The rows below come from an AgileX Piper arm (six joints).
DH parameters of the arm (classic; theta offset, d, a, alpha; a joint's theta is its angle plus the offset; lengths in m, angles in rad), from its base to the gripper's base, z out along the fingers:
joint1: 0 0.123 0 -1.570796
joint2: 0.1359 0 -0.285 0
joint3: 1.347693 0 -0.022 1.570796
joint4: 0 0.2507 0 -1.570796
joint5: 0 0 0 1.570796
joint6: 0 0.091 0 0
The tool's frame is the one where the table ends.
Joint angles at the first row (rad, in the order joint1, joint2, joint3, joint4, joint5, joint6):
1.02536 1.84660 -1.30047 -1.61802 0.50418 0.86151
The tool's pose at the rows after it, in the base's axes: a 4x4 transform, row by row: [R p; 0 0 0 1], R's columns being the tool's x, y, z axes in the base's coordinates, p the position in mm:
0.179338, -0.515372, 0.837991, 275.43; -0.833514, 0.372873, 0.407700, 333.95; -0.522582, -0.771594, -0.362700, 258.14; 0, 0, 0, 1
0.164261, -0.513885, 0.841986, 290.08; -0.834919, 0.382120, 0.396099, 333.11; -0.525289, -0.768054, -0.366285, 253.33; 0, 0, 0, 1
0.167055, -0.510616, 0.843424, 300.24; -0.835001, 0.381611, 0.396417, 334.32; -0.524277, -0.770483, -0.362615, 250.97; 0, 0, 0, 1
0.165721, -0.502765, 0.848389, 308.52; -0.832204, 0.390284, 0.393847, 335.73; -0.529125, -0.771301, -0.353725, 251.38; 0, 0, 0, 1
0.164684, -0.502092, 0.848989, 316.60; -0.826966, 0.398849, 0.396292, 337.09; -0.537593, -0.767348, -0.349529, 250.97; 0, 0, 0, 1
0.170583, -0.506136, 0.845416, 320.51; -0.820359, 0.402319, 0.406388, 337.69; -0.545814, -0.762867, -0.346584, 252.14; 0, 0, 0, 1
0.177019, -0.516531, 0.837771, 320.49; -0.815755, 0.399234, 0.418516, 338.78; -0.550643, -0.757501, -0.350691, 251.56; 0, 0, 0, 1
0.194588, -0.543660, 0.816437, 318.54; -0.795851, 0.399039, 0.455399, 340.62; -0.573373, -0.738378, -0.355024, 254.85; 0, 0, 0, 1
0.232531, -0.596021, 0.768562, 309.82; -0.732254, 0.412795, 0.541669, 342.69; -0.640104, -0.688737, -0.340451, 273.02; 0, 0, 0, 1
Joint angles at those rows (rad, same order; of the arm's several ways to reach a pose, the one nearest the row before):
0.97983 1.87803 -1.34044 -1.62216 0.48854 0.86147
0.94772 1.91109 -1.37220 -1.62664 0.47050 0.86366
0.92772 1.93724 -1.40179 -1.63903 0.45366 0.86369
0.91378 1.95787 -1.43296 -1.64357 0.44712 0.86370
0.89906 1.97847 -1.46281 -1.64354 0.43236 0.86367
0.88998 1.98553 -1.47809 -1.64422 0.41395 0.86373
0.88860 1.98719 -1.47991 -1.64236 0.39780 0.86370
0.88615 1.97890 -1.48192 -1.63057 0.35231 0.86373
0.88542 1.93612 -1.48390 -1.59194 0.25496 0.86515

